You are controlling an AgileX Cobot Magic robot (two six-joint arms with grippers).
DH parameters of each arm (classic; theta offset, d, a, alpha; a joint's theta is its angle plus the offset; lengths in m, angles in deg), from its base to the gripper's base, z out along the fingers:
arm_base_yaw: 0 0.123 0 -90
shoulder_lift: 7.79 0 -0.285 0
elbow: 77.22 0 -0.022 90
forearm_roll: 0 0.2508 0 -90
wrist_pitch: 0 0 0.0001 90
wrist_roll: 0 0.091 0 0
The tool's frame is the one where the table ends.
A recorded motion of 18 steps. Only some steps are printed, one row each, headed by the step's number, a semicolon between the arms.
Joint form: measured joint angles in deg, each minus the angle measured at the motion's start. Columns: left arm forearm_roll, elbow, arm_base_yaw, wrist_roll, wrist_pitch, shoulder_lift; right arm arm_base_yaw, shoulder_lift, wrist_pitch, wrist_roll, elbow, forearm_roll.
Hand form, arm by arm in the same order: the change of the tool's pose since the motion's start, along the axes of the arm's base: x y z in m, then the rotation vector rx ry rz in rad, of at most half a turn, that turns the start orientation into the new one. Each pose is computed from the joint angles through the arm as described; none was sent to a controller.
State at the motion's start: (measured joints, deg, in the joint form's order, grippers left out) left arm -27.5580 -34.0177 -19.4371 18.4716 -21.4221 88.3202; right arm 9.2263 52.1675 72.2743 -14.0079 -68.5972 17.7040
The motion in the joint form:
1: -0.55 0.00 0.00 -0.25 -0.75 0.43; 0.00 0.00 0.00 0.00 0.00 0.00
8: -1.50 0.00 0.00 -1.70 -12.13 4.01; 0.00 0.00 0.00 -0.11 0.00 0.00
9: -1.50 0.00 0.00 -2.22 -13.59 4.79; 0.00 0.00 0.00 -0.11 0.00 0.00
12: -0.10 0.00 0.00 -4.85 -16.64 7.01; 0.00 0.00 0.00 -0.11 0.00 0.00
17: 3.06 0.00 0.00 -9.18 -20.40 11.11; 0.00 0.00 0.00 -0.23 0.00 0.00
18: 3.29 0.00 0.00 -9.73 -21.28 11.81; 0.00 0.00 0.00 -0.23 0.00 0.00
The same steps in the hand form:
1: 0.0010 0.0005 -0.0013 -0.0066 -0.0028 0.0134; 0.0000 0.0000 0.0000 0.0000 0.0000 0.0000
8: 0.0124 0.0052 -0.0045 -0.0069 -0.1280 0.0961; 0.0000 0.0000 0.0000 -0.0011 -0.0007 0.0014
9: 0.0140 0.0056 -0.0066 -0.0086 -0.1391 0.1069; 0.0000 0.0000 0.0000 -0.0011 -0.0007 0.0014
12: 0.0178 0.0050 -0.0135 -0.0215 -0.1563 0.1186; 0.0000 0.0000 0.0000 -0.0011 -0.0007 0.0014
17: 0.0228 0.0023 -0.0293 -0.0382 -0.1588 0.1145; 0.0000 0.0000 0.0000 -0.0022 -0.0015 0.0029
18: 0.0237 0.0023 -0.0317 -0.0407 -0.1625 0.1176; 0.0000 0.0000 0.0000 -0.0022 -0.0015 0.0029

